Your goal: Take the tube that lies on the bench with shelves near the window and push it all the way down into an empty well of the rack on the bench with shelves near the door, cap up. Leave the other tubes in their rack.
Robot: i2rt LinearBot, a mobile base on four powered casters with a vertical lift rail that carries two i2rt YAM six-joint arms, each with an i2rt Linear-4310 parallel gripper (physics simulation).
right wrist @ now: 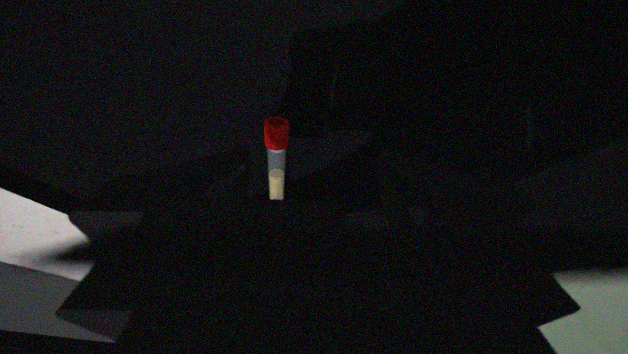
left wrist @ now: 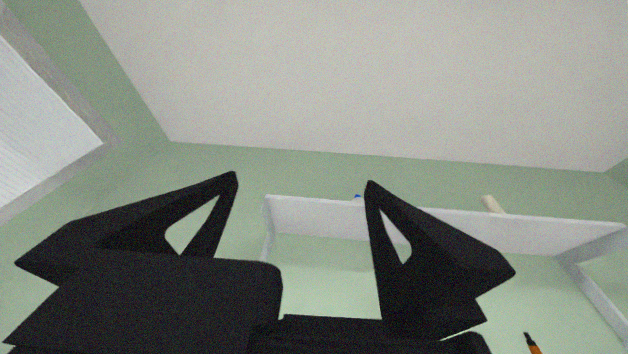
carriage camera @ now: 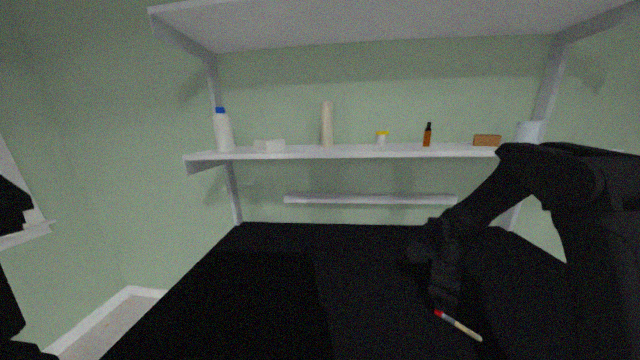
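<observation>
The tube (carriage camera: 458, 325) (right wrist: 276, 160) has a red cap, a clear section and a pale yellow lower part. It lies slanted on the black bench top (carriage camera: 280, 280), cap towards the upper left in the carriage view. My right gripper (carriage camera: 444, 303) (right wrist: 314, 155) points down close by the tube's cap end. It is open and empty, though its dark fingers barely show against the bench in the right wrist view. My left gripper (left wrist: 301, 182) is open and empty, facing the wall and ceiling, away from the bench. The rack does not show in these views.
A white shelf (carriage camera: 300, 152) behind the bench holds a white bottle with a blue cap (carriage camera: 223, 131), a tall beige cylinder (carriage camera: 327, 124), a yellow-lidded jar (carriage camera: 382, 138), an amber bottle (carriage camera: 427, 136) and a brown box (carriage camera: 486, 140). Another shelf (carriage camera: 380, 20) hangs above.
</observation>
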